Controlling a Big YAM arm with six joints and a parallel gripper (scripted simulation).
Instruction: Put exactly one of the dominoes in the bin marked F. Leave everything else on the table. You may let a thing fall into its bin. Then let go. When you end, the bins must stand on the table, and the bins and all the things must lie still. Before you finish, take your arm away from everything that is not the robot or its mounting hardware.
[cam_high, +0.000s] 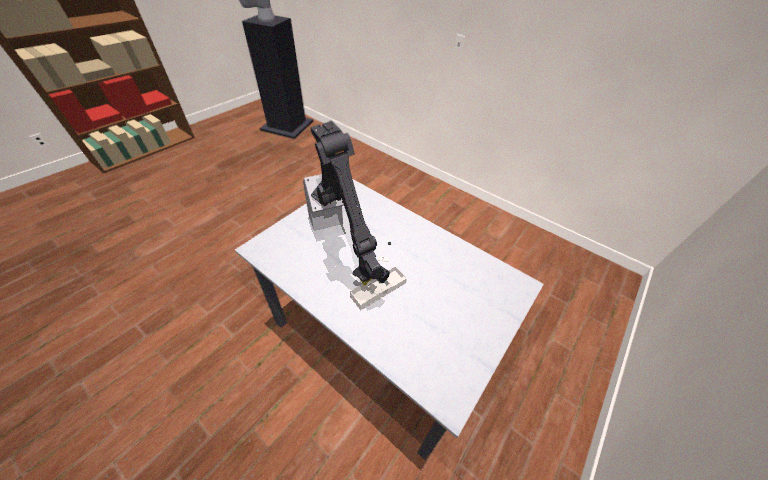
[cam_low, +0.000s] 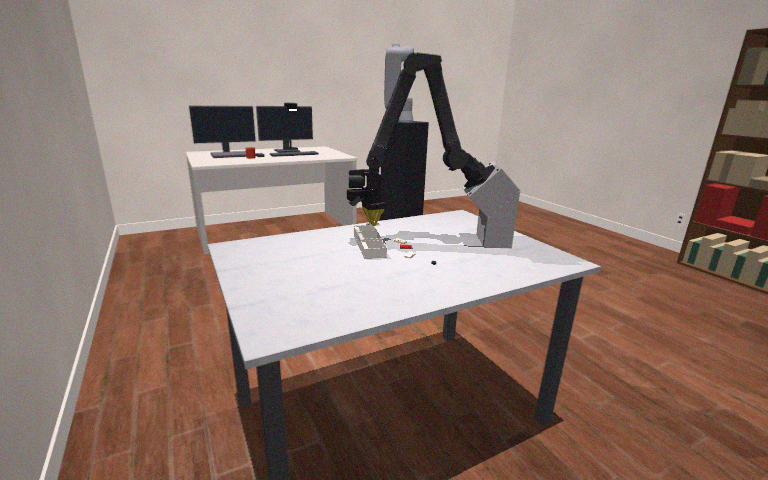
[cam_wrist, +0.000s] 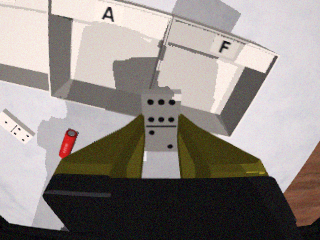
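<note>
My gripper is now 5 cm short of the long bin, 3 cm to the right of it and 6 cm above it. Round my hand: tiny black piece 31 cm to the left, 7 cm below; then white domino right at my hand; then small red piece 4 cm behind, 15 cm to the left, 7 cm below.
</note>
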